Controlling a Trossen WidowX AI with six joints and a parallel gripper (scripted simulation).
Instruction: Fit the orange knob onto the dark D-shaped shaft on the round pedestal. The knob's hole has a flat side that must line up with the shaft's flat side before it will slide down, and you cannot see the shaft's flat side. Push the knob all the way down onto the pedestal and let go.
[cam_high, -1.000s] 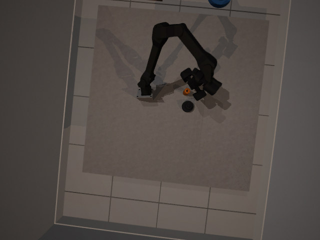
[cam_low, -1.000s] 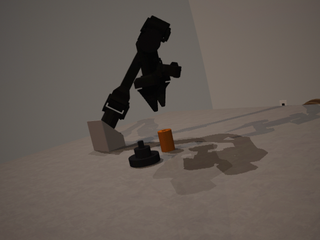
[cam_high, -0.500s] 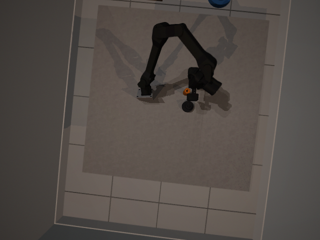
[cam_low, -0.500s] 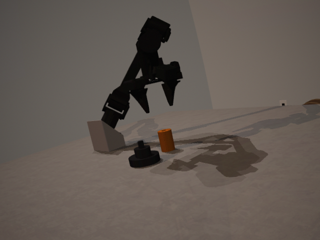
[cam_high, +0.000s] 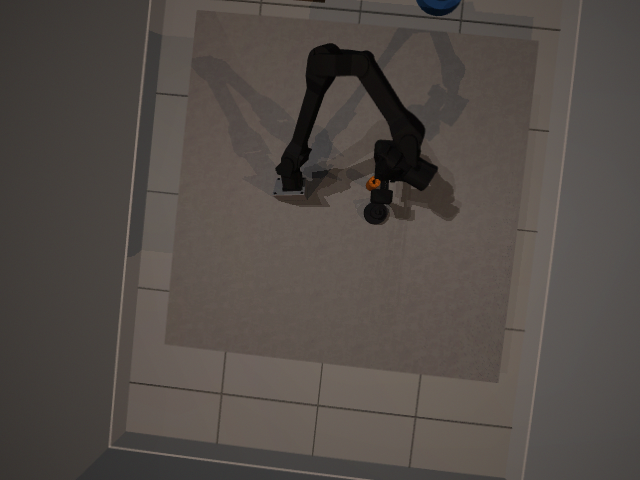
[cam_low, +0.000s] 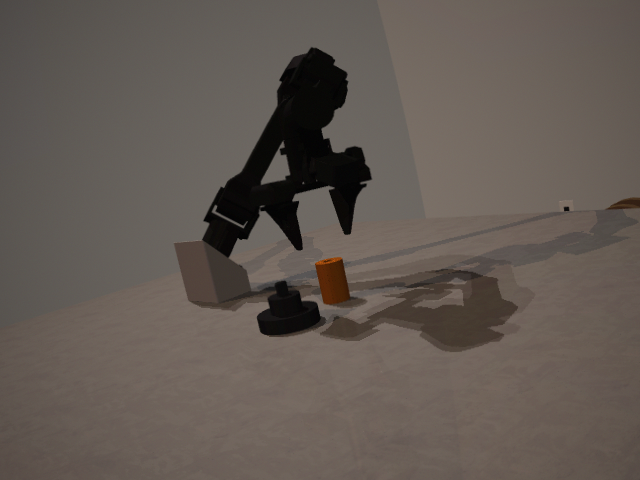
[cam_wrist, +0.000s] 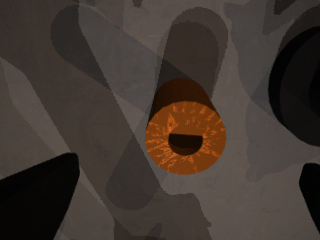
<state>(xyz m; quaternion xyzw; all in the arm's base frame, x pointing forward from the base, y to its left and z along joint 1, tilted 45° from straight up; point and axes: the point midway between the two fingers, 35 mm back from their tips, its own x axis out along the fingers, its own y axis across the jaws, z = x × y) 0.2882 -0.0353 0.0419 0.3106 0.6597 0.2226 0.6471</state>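
My gripper tip is 6 cm above the orange knob. Also, from my gripper tip: dark round pedestal 10 cm to the right, 6 cm below, 1 cm ahead.
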